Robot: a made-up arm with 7 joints. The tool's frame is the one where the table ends. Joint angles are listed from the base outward.
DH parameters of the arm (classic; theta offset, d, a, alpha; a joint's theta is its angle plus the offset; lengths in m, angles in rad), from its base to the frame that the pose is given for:
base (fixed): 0 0 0 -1.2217
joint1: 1.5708 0 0 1.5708
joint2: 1.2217 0 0 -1.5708
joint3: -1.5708 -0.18 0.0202 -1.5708
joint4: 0 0 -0.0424 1.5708
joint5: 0 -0.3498 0 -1.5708
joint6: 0 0 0 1.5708
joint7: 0 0 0 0
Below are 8 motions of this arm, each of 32 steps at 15 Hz.
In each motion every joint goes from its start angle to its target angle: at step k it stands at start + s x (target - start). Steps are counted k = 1, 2, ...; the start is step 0. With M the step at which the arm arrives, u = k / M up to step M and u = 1 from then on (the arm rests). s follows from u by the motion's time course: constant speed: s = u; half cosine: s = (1 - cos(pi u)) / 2; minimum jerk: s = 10 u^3 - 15 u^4 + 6 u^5.
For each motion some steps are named. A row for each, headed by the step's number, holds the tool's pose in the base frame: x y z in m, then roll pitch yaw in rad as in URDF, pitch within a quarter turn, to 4 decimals.
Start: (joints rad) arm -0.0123 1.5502 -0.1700 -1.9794 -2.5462 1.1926 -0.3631
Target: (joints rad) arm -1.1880 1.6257 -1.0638 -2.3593 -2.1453 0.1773 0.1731
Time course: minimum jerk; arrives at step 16
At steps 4, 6, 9, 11, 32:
4: 0.3533 0.0496 -0.0489 -2.1191 0.1568 0.0706
6: 0.3470 0.0068 -0.0341 -2.0917 0.3237 0.0385
9: 0.3190 -0.0645 -0.0103 -1.9630 0.6613 0.0552
11: 0.2960 -0.0975 -0.0009 -1.8030 0.8502 0.1710
32: 0.2739 -0.1205 0.0041 -1.5675 0.9853 0.3901

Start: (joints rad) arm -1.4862 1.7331 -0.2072 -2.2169 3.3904 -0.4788 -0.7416
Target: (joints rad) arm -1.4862 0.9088 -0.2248 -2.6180 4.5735 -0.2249 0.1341
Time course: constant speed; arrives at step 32
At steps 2, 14, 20, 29, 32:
2: 0.0896 -0.1237 0.2818 -2.8423 -0.6984 1.6655
14: 0.0519 -0.1637 0.2378 -2.1180 -0.4212 0.4243
20: 0.0241 -0.1740 0.2177 -1.9437 -0.1030 0.0001
29: -0.0232 -0.1746 0.1909 -1.8432 0.4424 -0.5180
32: -0.0395 -0.1706 0.1828 -1.8451 0.6298 -0.6869

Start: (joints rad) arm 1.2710 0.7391 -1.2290 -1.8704 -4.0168 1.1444 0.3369
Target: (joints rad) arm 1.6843 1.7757 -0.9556 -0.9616 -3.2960 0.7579 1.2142
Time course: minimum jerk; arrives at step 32
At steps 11, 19, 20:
11: -0.3161 -0.0837 -0.2599 1.6355 0.5015 -2.9771
19: -0.4091 0.2049 -0.1168 1.0324 -0.5275 2.8018
20: -0.4021 0.2396 -0.0950 0.9543 -0.6390 2.7832

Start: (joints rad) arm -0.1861 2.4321 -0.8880 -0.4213 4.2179 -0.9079 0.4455
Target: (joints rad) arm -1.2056 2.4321 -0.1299 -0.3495 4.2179 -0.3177 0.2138
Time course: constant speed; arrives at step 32
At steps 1, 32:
1: 0.0415 0.4035 0.3433 -1.9194 1.0010 -2.8280
32: -0.1935 0.3728 0.3276 2.2978 0.6478 0.6550

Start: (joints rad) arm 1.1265 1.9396 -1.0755 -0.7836 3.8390 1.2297 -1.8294
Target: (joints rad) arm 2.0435 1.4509 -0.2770 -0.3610 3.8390 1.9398 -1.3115
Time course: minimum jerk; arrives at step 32
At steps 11, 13, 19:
11: -0.1695 0.4927 -0.0078 -0.0492 -0.0932 0.3659
13: -0.1880 0.4884 0.0037 -0.0931 -0.1049 0.4447
19: -0.2465 0.4624 0.0742 -0.1890 -0.1367 0.6944

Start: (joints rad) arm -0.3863 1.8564 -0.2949 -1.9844 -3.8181 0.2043 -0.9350
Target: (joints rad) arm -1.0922 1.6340 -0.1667 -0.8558 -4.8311 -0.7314 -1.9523
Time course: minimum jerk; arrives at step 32
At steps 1, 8, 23, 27, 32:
1: 0.3579 0.0576 0.0511 0.9835 -1.1856 -1.5787
8: 0.3657 0.0832 0.0900 1.5299 -1.0099 -1.9565
23: 0.2865 0.2976 0.2775 2.8882 -0.1437 -1.1619
27: 0.2680 0.3279 0.2805 2.9869 -0.1986 -0.9368
32: 0.2632 0.3358 0.2802 3.0063 -0.2177 -0.8754

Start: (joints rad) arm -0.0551 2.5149 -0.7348 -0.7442 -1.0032 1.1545 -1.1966
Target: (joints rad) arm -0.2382 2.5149 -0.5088 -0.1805 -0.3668 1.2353 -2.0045
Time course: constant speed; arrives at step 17
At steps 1, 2, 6, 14, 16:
1: 0.1524 0.3894 0.3088 -3.0353 -0.3685 2.4078
2: 0.1444 0.3858 0.3201 -3.1061 -0.3236 2.4612
6: 0.1066 0.3706 0.3602 2.9502 -0.0934 2.6281
14: 0.0098 0.3391 0.4116 2.7123 0.5058 2.7854
16: -0.0175 0.3316 0.4175 2.6847 0.6689 2.8004

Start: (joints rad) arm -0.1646 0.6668 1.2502 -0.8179 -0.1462 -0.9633 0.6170
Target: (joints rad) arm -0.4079 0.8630 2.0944 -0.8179 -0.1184 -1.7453 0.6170
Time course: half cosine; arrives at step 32
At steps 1, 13, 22, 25, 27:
1: 0.1344 0.4564 -0.1923 -2.8873 -0.6562 -2.5223
13: 0.0854 0.4810 -0.1572 -2.8749 -0.2179 -2.3350
22: 0.0263 0.4911 -0.1465 -2.7570 0.2320 -2.0137
25: 0.0131 0.4908 -0.1492 -2.7020 0.3239 -1.9032
27: 0.0069 0.4903 -0.1514 -2.6701 0.3648 -1.8428

